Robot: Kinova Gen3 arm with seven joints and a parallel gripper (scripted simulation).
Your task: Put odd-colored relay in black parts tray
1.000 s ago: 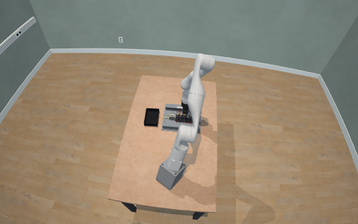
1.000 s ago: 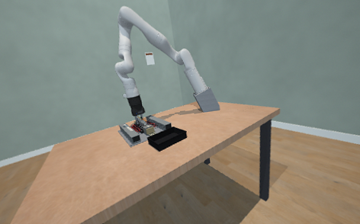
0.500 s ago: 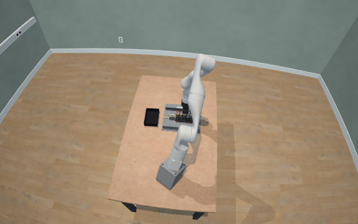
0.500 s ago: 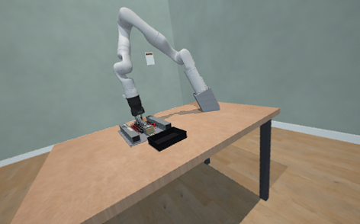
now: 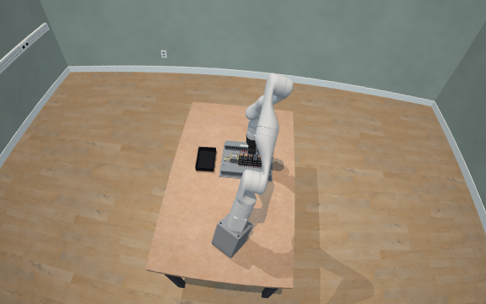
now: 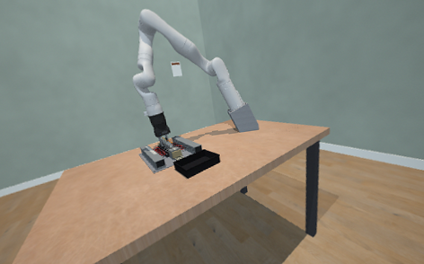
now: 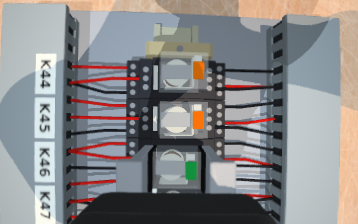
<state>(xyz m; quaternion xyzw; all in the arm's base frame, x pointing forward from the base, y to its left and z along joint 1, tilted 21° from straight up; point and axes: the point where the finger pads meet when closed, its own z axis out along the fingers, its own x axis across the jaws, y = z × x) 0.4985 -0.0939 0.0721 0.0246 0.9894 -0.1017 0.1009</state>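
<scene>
Right now the relay panel is 50 mm to the left of my hand and 40 mm below it. Round my hand: black parts tray (10 mm behind, 300 mm to the left, 40 mm below).
</scene>
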